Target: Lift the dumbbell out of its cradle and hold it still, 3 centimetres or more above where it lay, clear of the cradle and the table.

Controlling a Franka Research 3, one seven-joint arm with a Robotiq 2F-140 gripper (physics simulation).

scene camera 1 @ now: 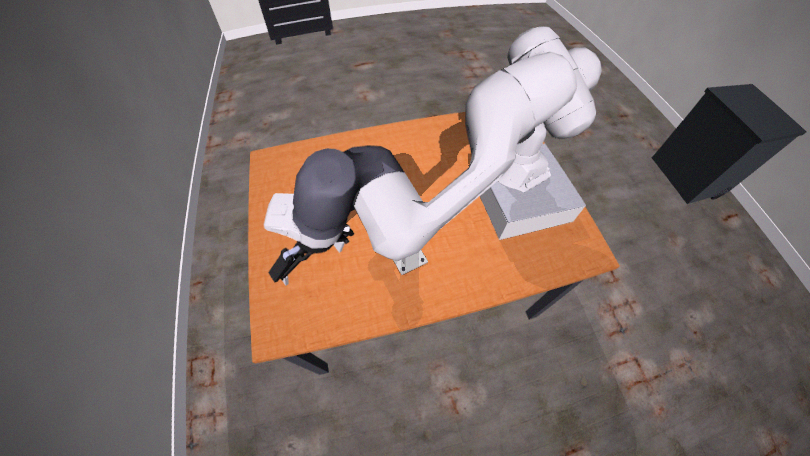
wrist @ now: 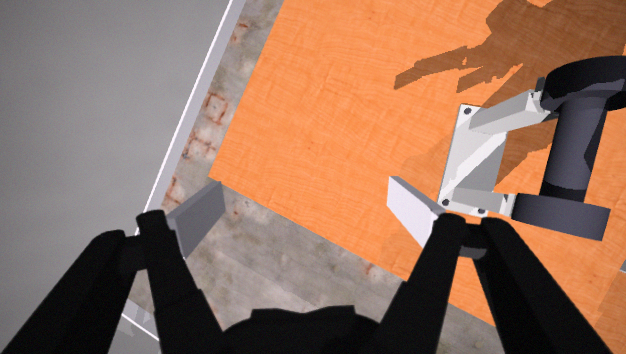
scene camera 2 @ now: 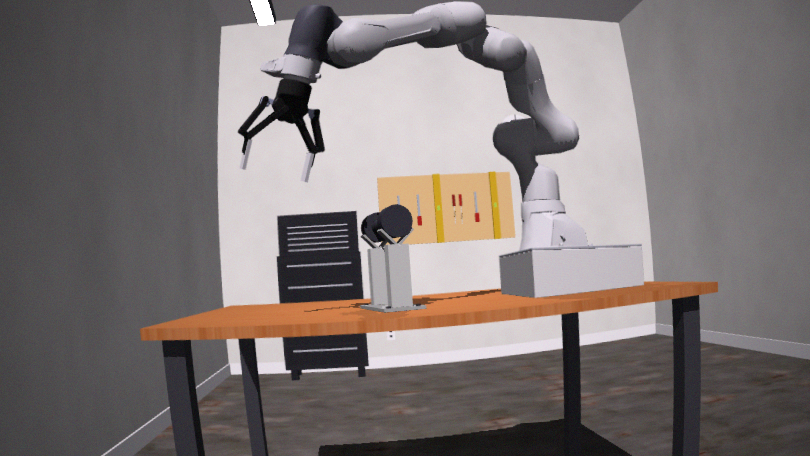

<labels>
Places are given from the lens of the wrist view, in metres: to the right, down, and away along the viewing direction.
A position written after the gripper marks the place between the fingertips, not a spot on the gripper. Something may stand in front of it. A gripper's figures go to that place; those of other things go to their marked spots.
gripper (wrist: 306,193): -0.01, 0.01, 0.18
dark dumbbell (wrist: 580,91): 0.28, -0.09, 0.22
grey cradle (wrist: 479,137): 0.34, -0.08, 0.43
The marked spots on the grey cradle and the dark dumbbell are 0.22 m apart.
</labels>
